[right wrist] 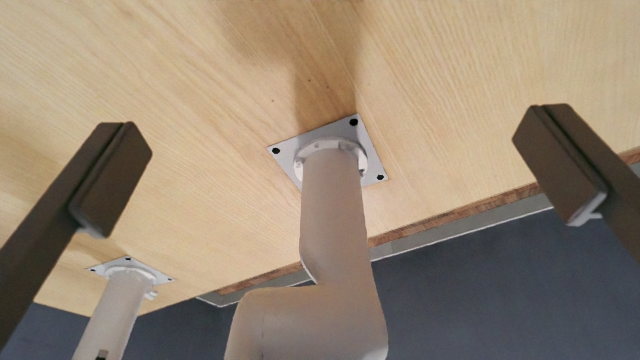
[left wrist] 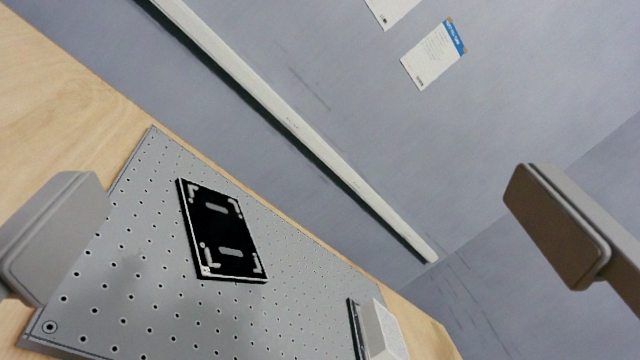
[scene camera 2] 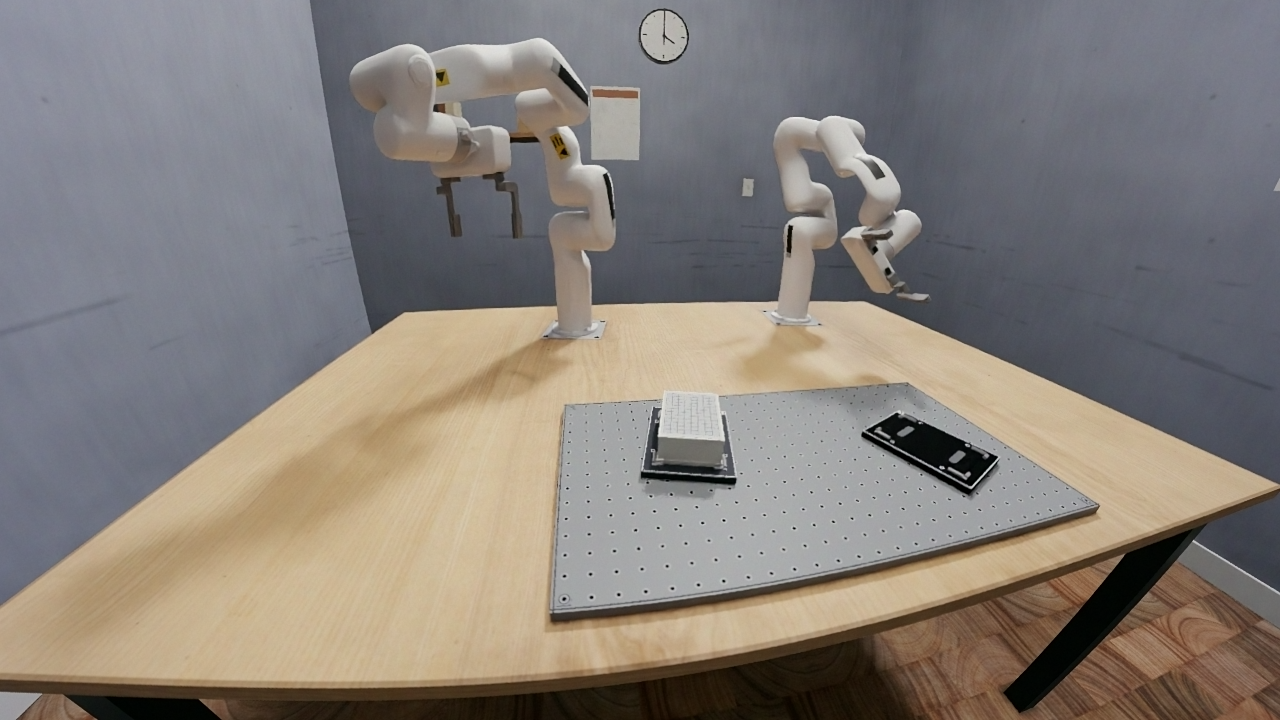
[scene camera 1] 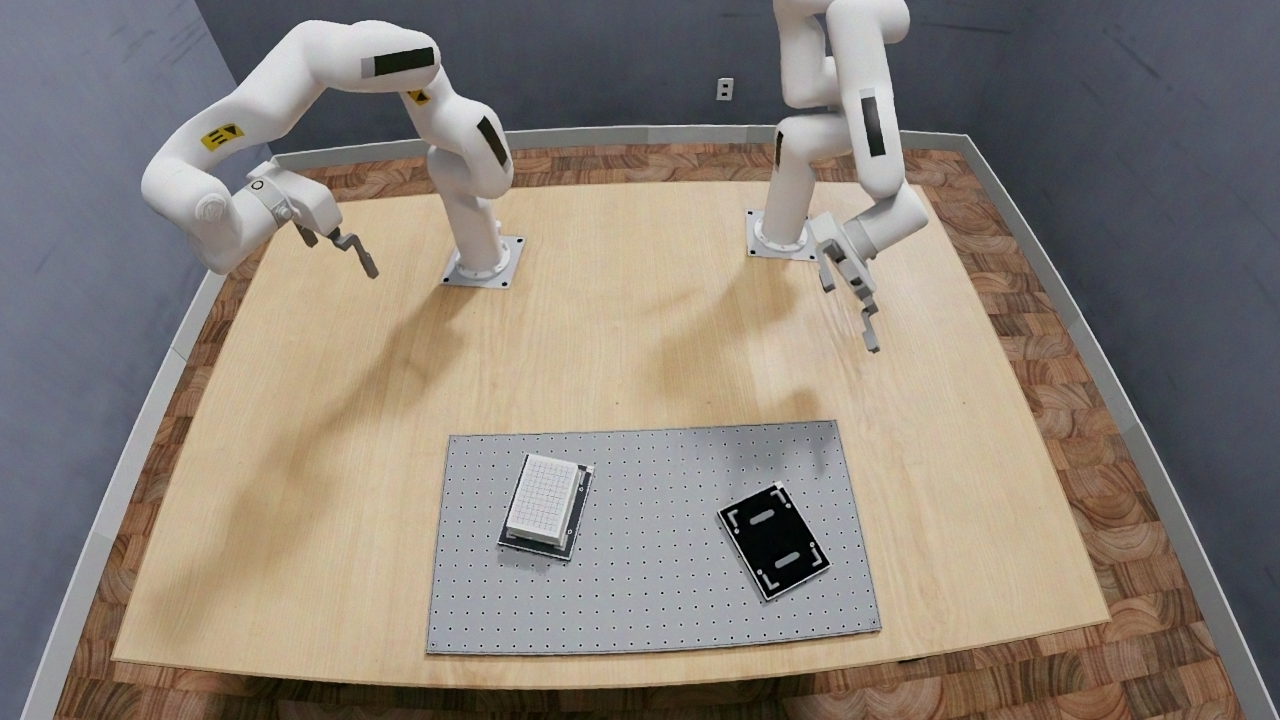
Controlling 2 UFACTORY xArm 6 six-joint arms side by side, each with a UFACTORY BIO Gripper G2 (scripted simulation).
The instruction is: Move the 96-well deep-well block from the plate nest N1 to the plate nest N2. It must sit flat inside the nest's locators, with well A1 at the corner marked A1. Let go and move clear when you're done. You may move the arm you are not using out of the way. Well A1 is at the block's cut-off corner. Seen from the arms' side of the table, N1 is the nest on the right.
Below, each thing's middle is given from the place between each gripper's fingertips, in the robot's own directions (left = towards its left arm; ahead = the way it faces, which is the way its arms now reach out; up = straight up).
The white deep-well block (scene camera 1: 543, 503) lies 17 cm ahead of my left hand, 50 cm to the right of it and 19 cm below it. The rest, counted from my left hand: black nest N2 (scene camera 1: 762, 544): 27 cm ahead, 15 cm to the right, 22 cm below; nest N1 (scene camera 2: 652, 443): 17 cm ahead, 50 cm to the right, 22 cm below.
The white deep-well block lies 350 mm ahead of my right hand, 300 mm to the left of it and 250 mm below it. Also, from my right hand: black nest N2: 660 mm to the left, 460 mm ahead, 280 mm below; then nest N1: 350 mm ahead, 300 mm to the left, 280 mm below.
